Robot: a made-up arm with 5 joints. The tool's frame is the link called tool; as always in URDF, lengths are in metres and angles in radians.
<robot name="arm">
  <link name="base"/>
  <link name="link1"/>
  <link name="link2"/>
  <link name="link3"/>
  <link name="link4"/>
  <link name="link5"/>
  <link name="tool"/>
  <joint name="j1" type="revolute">
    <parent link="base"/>
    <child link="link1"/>
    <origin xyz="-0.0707 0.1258 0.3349"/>
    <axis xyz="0 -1 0"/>
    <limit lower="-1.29" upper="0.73"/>
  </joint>
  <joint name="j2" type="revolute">
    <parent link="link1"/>
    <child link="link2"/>
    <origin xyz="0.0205 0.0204 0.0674"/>
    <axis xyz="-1 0 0"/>
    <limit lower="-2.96" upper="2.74"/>
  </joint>
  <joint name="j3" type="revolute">
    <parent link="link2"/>
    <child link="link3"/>
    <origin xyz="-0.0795 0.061 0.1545"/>
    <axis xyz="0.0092 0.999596 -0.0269"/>
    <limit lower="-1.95" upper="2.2"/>
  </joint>
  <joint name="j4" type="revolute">
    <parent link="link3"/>
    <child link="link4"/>
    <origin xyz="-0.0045 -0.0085 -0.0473"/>
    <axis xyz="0 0 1"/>
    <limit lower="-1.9" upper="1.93"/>
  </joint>
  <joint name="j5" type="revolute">
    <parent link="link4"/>
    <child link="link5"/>
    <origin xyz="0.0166 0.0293 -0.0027"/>
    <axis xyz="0 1 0"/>
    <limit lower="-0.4" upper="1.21"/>
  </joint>
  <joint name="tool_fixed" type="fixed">
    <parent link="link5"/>
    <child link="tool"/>
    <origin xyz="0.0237 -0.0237 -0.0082" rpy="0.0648 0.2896 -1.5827"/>
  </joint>
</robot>
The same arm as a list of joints. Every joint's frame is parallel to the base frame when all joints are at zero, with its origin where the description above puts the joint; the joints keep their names.
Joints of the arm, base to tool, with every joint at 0 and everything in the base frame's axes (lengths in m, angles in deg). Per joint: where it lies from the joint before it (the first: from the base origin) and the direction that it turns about. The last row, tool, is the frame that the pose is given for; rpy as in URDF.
j1: origin -0.0707 0.1258 0.3349 axis 0 -1 0
j2: origin 0.0205 0.0204 0.0674 axis -1 0 0
j3: origin -0.0795 0.061 0.1545 axis 0.0092 0.999596 -0.0269
j4: origin -0.0045 -0.0085 -0.0473 axis 0 0 1
j5: origin 0.0166 0.0293 -0.0027 axis 0 1 0
tool: origin 0.0237 -0.0237 -0.0082 rpy 3.71 16.59 -90.68
Joint limits (deg, base to tool): -73.91..41.83 -169.6..156.99 -111.73..126.05 -108.86..110.58 -22.92..69.33

